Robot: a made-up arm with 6 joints. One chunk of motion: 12 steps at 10 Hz.
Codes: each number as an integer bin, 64 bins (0 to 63) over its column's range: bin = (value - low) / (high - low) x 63, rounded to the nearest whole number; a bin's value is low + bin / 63 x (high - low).
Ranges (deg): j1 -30..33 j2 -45..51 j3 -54..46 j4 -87..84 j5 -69..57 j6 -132..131
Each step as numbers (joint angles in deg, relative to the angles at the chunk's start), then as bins.
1 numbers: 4.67 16.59 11.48 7.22 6.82 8.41
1 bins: 35 40 41 35 38 34
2 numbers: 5.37 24.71 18.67 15.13 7.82 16.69
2 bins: 35 46 46 38 38 36
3 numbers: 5.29 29.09 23.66 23.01 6.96 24.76
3 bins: 35 49 49 41 38 38
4 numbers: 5.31 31.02 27.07 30.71 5.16 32.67
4 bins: 35 50 51 43 37 39
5 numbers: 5.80 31.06 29.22 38.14 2.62 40.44
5 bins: 36 50 52 46 36 41
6 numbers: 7.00 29.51 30.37 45.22 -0.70 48.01
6 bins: 37 49 53 49 34 43
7 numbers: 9.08 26.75 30.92 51.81 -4.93 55.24
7 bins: 39 47 53 51 32 45
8 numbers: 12.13 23.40 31.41 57.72 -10.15 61.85
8 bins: 42 45 54 53 29 46
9 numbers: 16.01 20.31 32.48 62.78 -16.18 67.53
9 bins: 46 43 54 55 26 48
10 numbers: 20.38 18.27 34.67 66.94 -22.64 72.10
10 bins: 50 42 56 57 23 49
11 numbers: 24.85 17.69 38.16 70.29 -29.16 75.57
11 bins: 55 41 58 58 20 50
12 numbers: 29.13 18.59 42.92 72.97 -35.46 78.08
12 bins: 59 42 61 59 17 50
